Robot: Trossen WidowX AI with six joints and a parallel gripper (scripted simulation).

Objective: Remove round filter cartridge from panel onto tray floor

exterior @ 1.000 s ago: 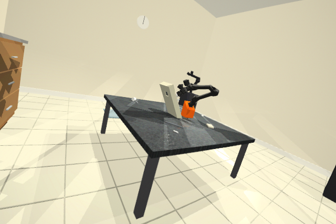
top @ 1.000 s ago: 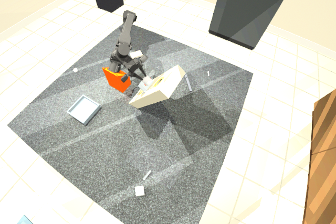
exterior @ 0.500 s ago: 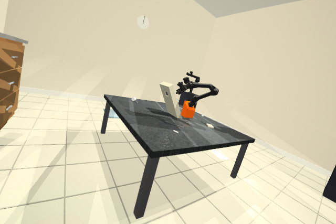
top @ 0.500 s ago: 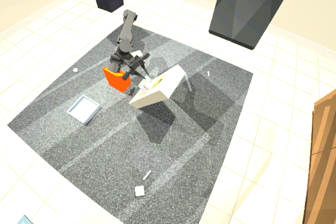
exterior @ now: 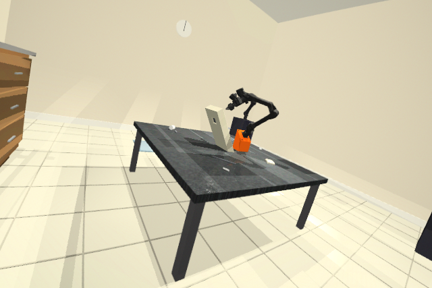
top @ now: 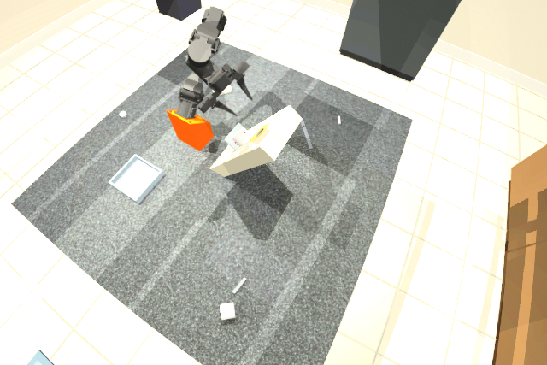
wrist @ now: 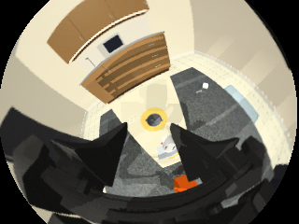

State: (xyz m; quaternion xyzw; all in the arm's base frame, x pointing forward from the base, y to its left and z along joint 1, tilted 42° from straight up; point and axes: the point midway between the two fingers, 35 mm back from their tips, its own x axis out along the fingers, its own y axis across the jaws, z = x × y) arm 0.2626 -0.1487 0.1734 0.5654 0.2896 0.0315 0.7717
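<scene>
Right now my gripper tip is 160 mm above the white round filter cartridge, 30 mm past it and 10 mm to the left of it. Round my gripper tip: short rod 400 mm to the right, 350 mm below, 220 mm ahead; pale blue tray 350 mm behind, 340 mm below, 290 mm to the right; cream service panel 180 mm below, 20 mm ahead.
</scene>
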